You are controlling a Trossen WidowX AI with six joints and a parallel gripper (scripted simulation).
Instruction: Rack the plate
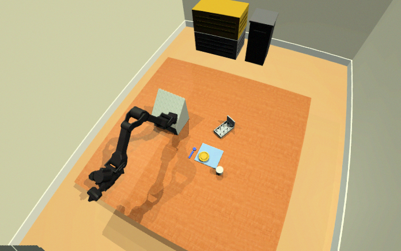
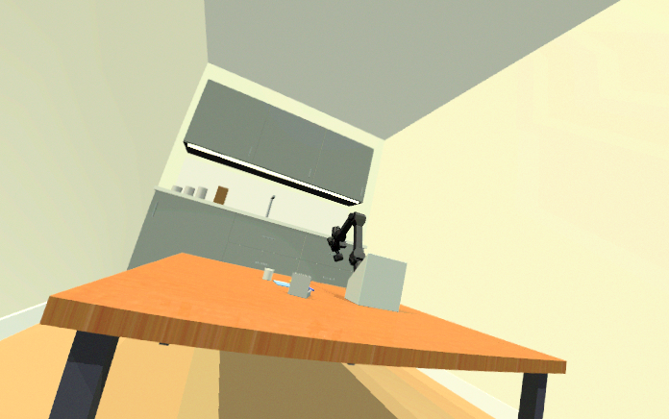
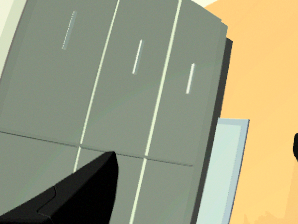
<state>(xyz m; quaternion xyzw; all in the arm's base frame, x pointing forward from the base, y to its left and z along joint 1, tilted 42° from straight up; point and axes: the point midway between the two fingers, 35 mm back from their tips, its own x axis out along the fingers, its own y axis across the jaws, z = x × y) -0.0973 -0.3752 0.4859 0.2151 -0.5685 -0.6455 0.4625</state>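
The yellow plate lies 500 mm to the left of my gripper tip, 390 mm ahead of it and 200 mm below it. Also, from my gripper tip: light blue mat 520 mm to the left, 420 mm ahead, 220 mm below; then blue spoon 510 mm to the left, 310 mm ahead, 220 mm below; then white cup 520 mm ahead, 450 mm to the left, 200 mm below.
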